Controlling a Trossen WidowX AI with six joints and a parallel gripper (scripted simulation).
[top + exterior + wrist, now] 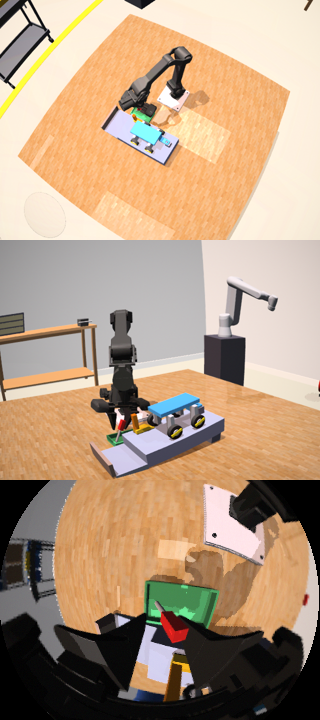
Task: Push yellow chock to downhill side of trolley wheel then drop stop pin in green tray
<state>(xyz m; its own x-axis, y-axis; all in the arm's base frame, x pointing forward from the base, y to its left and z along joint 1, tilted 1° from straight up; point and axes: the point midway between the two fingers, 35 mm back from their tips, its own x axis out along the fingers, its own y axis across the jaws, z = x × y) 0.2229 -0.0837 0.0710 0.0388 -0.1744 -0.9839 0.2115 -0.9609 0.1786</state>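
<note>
Right now the green tray is 60 mm below my gripper tip, 20 mm to the left of it and 10 mm behind it. Round my gripper tip: red-headed stop pin 10 mm below; then brown end board 140 mm ahead, 90 mm to the right, 20 mm below; then yellow chock 60 mm to the left, 50 mm ahead, 30 mm above.
</note>
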